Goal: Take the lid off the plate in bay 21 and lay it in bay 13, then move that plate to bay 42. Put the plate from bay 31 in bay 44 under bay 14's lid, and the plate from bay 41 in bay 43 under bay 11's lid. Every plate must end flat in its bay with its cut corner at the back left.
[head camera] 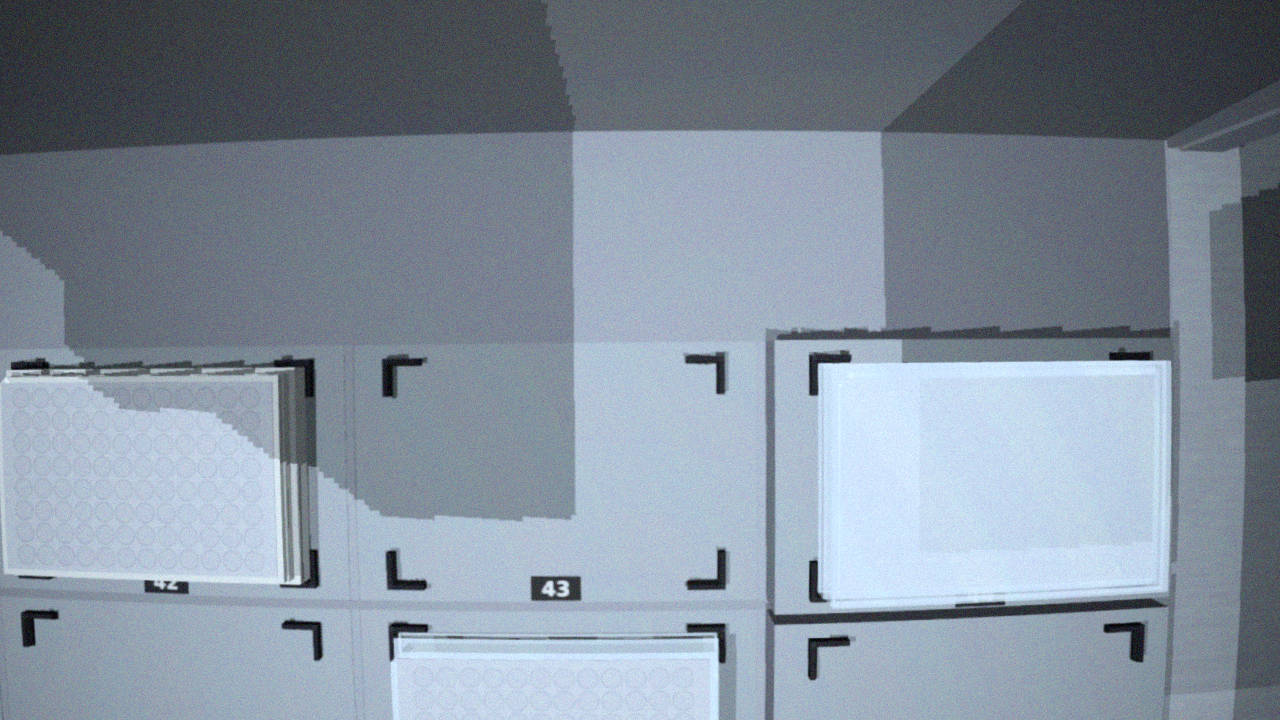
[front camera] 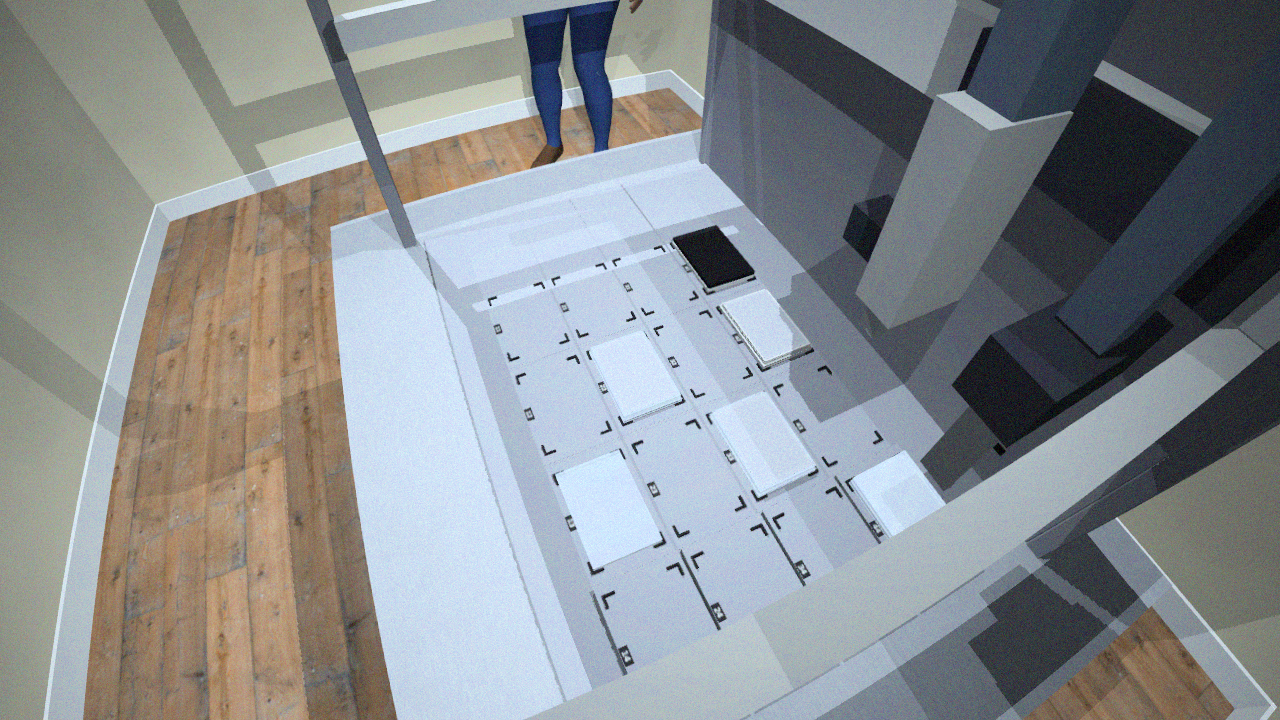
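Pixels of known places: gripper, fingertip midpoint: [front camera: 964, 456]; robot's base at its link origin: [front camera: 490, 300].
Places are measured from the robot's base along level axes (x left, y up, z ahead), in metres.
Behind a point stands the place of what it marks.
A black-topped plate [front camera: 713, 257] {y 0.016, x 0.361, z 0.073 m} sits in bay 41. A pale plate [front camera: 765, 326] {y 0.014, x 0.360, z 0.234 m} [head camera: 143, 474] {y 0.014, x 0.366, z 0.232 m} sits flat in bay 42, its wells uncovered in the head view. A plate under a pale lid [front camera: 895, 490] {y 0.031, x 0.359, z 0.530 m} [head camera: 993, 479] {y 0.031, x 0.366, z 0.550 m} sits in bay 44. A pale lid [front camera: 608, 508] {y 0.008, x 0.043, z 0.396 m} lies in bay 13. Bay 43 [front camera: 819, 398] {y 0.000, x 0.369, z 0.367 m} [head camera: 554, 474] {y 0.000, x 0.364, z 0.392 m} holds no plate. No plate or lid shows in bays 11, 21, 31 or 14. My gripper's black head [front camera: 1047, 380] hangs above the right side of the deck; its jaws are hidden or too small to judge, and do not show in the head view. Cut corners cannot be made out.
Other pale plates stand in bay 22 [front camera: 635, 374] {y 0.014, x 0.149, z 0.235 m} and bay 33 [front camera: 762, 443] {y 0.014, x 0.252, z 0.399 m} [head camera: 554, 689] {y 0.014, x 0.284, z 0.393 m}. The parked pipetting stage [front camera: 962, 205] hangs behind the deck's right side. A pale frame beam [front camera: 895, 591] {y 0.400, x 0.091, z 0.625 m} crosses the near edge and hides part of the deck. A person's legs [front camera: 572, 80] show beyond the deck.
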